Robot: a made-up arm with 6 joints.
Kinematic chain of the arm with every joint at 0, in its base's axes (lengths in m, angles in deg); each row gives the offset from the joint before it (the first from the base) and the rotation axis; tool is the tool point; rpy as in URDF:
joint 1: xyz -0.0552 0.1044 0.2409 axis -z
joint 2: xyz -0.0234 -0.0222 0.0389 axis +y
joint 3: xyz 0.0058 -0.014 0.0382 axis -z
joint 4: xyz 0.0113 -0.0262 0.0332 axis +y
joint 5: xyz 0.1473 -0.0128 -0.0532 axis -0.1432 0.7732 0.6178
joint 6: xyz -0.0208 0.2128 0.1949 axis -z
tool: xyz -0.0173 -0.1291 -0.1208 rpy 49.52 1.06 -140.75
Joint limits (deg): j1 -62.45..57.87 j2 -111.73..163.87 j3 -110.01..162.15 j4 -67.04..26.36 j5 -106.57..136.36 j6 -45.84..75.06
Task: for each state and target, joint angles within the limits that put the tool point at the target. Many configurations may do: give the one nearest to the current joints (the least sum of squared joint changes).
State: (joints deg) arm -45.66 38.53 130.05 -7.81 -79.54 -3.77
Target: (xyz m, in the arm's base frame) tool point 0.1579 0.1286 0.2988
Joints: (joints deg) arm -62.45 51.32 100.16 -31.76 -86.84 15.23
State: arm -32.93 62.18 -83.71 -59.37 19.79 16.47
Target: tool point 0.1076 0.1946 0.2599
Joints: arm -22.21 102.77 -75.62 -67.04 19.28 -12.75
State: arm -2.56 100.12 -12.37 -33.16 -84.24 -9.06
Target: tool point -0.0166 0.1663 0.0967
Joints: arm -4.95 114.68 -0.42 -34.57 -99.69 15.11
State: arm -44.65 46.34 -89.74 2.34 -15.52 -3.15
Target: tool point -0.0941 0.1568 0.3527
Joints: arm -41.63 53.97 -84.15 12.05 -12.82 11.92
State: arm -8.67 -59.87 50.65 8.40 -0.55 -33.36
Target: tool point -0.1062 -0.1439 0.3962
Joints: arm -5.66 -70.88 82.97 3.67 -7.81 -42.93
